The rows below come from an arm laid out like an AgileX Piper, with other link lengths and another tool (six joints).
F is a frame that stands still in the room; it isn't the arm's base.
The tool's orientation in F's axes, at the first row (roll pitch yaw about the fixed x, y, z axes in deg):
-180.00 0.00 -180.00
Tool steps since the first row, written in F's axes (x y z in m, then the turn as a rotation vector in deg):
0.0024 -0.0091 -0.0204 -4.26 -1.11 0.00
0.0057 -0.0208 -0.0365 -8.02 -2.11 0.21
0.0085 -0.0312 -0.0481 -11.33 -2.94 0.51
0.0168 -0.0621 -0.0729 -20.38 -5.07 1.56
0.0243 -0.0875 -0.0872 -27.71 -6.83 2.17
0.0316 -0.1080 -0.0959 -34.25 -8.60 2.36
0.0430 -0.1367 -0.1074 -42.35 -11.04 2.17
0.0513 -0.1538 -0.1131 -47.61 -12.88 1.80
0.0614 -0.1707 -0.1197 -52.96 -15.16 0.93
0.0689 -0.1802 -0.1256 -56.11 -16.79 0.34
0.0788 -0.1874 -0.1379 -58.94 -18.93 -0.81
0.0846 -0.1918 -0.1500 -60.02 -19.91 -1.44
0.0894 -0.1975 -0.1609 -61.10 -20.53 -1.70
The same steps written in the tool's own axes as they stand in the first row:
-0.0024 -0.0091 0.0204 4.26 -1.11 0.00
-0.0057 -0.0208 0.0365 8.02 -2.11 -0.21
-0.0085 -0.0312 0.0481 11.33 -2.94 -0.51
-0.0168 -0.0621 0.0729 20.38 -5.07 -1.56
-0.0243 -0.0875 0.0872 27.71 -6.83 -2.17
-0.0316 -0.1080 0.0959 34.25 -8.60 -2.36
-0.0430 -0.1367 0.1074 42.35 -11.04 -2.17
-0.0513 -0.1538 0.1131 47.61 -12.88 -1.80
-0.0614 -0.1707 0.1197 52.96 -15.16 -0.93
-0.0689 -0.1802 0.1256 56.11 -16.79 -0.34
-0.0788 -0.1874 0.1379 58.94 -18.93 0.81
-0.0846 -0.1918 0.1500 60.02 -19.91 1.44
-0.0894 -0.1975 0.1609 61.10 -20.53 1.70

